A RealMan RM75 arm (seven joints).
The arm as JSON. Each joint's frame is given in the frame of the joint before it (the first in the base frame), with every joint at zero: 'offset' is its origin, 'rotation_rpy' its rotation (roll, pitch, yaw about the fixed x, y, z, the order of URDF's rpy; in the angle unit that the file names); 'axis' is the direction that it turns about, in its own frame. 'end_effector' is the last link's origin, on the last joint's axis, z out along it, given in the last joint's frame.
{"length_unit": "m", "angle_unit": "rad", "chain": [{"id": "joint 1", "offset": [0.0, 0.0, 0.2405], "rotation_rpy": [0.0, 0.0, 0.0], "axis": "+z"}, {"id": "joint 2", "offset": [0.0, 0.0, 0.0], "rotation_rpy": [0.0, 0.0, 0.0], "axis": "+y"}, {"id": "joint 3", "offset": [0.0, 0.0, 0.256], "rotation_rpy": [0.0, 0.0, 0.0], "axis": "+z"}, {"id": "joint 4", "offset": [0.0, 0.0, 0.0], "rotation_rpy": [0.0, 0.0, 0.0], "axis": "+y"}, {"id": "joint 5", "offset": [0.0, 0.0, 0.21], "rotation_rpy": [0.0, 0.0, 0.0], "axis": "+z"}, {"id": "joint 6", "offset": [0.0, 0.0, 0.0], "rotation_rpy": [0.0, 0.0, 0.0], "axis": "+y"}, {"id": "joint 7", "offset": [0.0, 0.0, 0.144], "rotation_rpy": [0.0, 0.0, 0.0], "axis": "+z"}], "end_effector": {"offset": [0.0, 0.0, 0.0], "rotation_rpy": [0.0, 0.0, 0.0]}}
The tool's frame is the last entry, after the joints.
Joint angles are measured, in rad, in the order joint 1, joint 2, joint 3, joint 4, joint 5, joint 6, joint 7. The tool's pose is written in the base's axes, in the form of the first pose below.
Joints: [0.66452, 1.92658, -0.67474, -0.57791, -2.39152, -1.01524, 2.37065]
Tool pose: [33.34 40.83 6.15 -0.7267 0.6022 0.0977 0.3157]
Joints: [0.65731, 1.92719, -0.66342, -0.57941, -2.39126, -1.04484, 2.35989]
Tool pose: [33.44 40.36 6.02 -0.7294 0.6048 0.0981 0.3042]
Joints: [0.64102, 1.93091, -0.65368, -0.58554, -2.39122, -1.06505, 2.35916]
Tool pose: [33.87 39.69 5.91 -0.7259 0.6123 0.0994 0.2971]
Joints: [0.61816, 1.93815, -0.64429, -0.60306, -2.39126, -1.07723, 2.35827]
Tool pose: [34.44 38.98 5.96 -0.7207 0.6183 0.1014 0.2967]
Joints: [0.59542, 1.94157, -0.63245, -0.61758, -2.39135, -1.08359, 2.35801]
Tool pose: [35.14 38.31 6.22 -0.7133 0.6248 0.1039 0.3001]
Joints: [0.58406, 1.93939, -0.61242, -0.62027, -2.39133, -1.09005, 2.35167]
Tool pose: [35.63 37.93 6.56 -0.7077 0.6292 0.1084 0.3027]
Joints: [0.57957, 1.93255, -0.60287, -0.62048, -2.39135, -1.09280, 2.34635]
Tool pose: [35.92 37.82 7.00 -0.7056 0.6295 0.1096 0.3064]
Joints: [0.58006, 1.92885, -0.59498, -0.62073, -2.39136, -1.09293, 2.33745]
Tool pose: [35.98 37.88 7.28 -0.7064 0.6267 0.1108 0.3096]
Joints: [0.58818, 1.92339, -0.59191, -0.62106, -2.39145, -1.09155, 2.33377]
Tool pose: [35.77 38.24 7.61 -0.7089 0.6220 0.1120 0.3131]
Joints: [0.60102, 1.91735, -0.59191, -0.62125, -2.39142, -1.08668, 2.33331]
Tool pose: [35.40 38.79 7.97 -0.7121 0.6159 0.1133 0.3175]
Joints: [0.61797, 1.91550, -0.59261, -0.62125, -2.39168, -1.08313, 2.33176]
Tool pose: [34.79 39.43 8.09 -0.7173 0.6086 0.1153 0.3190]
